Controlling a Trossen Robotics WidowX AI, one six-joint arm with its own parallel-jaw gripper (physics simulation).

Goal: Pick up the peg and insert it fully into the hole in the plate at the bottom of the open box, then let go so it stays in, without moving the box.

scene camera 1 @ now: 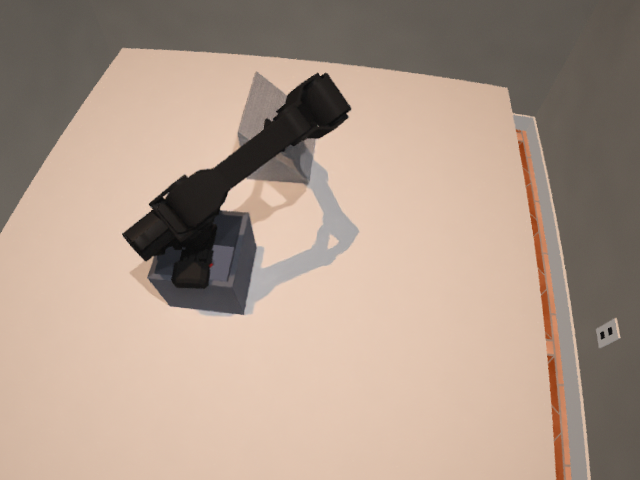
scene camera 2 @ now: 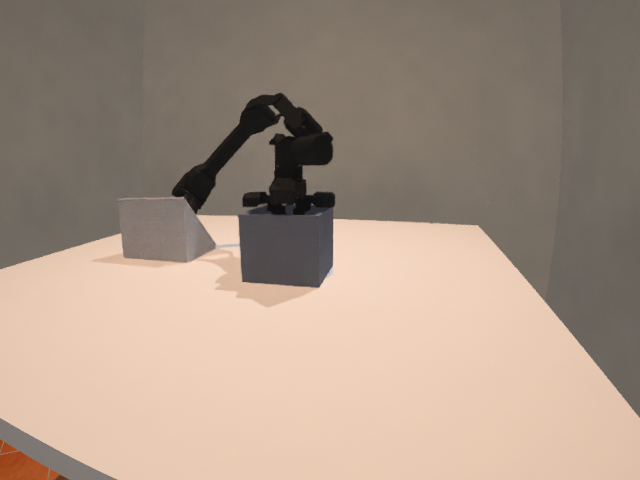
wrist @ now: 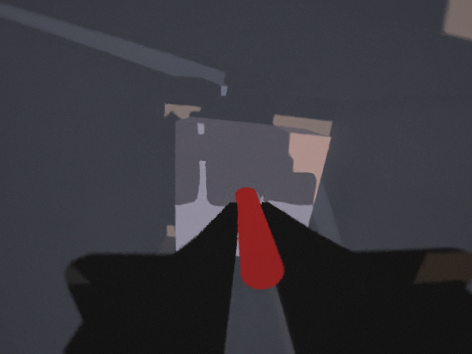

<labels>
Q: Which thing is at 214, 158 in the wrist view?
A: A pale plate.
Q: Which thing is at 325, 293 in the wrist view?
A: My gripper.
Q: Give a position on a dark blue-grey box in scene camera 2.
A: At 294, 250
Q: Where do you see a dark blue-grey box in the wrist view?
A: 96, 96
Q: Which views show the pale plate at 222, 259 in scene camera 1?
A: Scene camera 1 and the wrist view only.
</labels>
